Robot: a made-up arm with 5 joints.
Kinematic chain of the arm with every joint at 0, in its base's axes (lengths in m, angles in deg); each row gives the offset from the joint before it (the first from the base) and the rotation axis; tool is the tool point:
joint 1: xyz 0 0 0.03 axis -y
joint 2: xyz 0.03 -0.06 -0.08 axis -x
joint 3: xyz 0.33 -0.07 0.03 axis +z
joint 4: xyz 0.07 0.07 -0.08 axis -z
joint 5: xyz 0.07 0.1 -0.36 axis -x
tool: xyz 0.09 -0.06 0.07
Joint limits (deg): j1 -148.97..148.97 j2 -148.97..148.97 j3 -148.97..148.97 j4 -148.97..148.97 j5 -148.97..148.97
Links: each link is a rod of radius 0.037 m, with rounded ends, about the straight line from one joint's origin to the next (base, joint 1, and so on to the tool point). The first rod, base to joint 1, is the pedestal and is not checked.
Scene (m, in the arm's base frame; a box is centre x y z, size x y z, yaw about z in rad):
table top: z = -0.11
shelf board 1: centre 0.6 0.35 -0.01 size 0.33 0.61 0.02 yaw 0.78
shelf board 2: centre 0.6 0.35 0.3 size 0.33 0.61 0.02 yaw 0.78
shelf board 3: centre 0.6 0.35 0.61 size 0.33 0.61 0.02 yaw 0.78
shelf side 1: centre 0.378 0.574 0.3 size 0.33 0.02 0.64 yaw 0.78
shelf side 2: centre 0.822 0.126 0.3 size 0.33 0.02 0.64 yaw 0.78
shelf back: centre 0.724 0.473 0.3 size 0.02 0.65 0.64 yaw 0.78
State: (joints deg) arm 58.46 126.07 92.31 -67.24 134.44
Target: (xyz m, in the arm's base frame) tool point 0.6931 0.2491 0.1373
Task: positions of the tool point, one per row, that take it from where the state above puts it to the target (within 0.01 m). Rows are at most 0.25 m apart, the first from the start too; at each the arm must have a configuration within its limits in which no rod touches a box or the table.
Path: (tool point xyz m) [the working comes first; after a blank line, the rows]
Joints at the target: 50.97 -10.10 12.43 -2.45 148.97
Straight joint move there: touches shelf board 1, shelf side 2, the table top.

1: -0.1292 -0.4020 0.1641
2: -0.0394 -0.4529 0.1089
3: 0.0682 -0.4708 0.0732
4: 0.1809 -0.4546 0.0623
5: 0.2852 -0.4061 0.0770
6: 0.3686 -0.3295 0.1140
7: 0.4210 -0.2311 0.1661
8: 0.5200 -0.0539 0.1287
9: 0.5757 0.1065 0.1202
10: 0.6241 0.2130 0.1359
11: 0.6931 0.2491 0.1372

